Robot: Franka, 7 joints.
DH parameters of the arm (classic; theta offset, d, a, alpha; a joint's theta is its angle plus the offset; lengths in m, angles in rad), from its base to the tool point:
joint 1: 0 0.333 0 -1.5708
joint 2: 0 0 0 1.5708
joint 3: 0 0.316 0.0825 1.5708
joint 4: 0 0 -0.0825 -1.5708
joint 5: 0 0.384 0 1.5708
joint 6: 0 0 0.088 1.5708
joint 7: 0 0.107 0 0
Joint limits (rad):
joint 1: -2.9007..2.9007
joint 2: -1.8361..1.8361
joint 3: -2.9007..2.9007
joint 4: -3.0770..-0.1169
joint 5: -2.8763..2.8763
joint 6: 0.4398..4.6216
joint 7: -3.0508..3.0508
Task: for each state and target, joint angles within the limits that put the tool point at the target. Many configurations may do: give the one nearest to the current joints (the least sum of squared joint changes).
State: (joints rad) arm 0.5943 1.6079 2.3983 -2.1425 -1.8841 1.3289 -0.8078
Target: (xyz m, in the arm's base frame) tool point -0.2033 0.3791 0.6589
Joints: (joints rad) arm 0.7398 1.4859 2.4433 -2.2342 -1.8728 1.3771 -0.8078
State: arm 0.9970 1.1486 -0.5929 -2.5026 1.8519 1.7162 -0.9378
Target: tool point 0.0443 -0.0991 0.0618
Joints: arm 1.0298 1.1756 -0.7481 -3.0473 1.7476 1.7448 -0.9378
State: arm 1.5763 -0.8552 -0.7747 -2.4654 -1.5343 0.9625 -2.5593
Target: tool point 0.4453 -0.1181 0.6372
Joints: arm 1.4292 -0.9525 -0.8565 -2.0418 -1.6886 1.0296 -2.5593
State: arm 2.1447 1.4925 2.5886 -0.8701 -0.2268 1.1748 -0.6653
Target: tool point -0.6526 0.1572 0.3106
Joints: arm 2.2652 1.8361 1.9883 -0.8933 -0.3952 0.9281 -0.6653
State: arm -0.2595 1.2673 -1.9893 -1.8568 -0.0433 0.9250 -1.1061
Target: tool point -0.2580 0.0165 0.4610
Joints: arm -0.8490 0.8101 -2.3636 -2.5059 -0.1725 1.0679 -1.1061
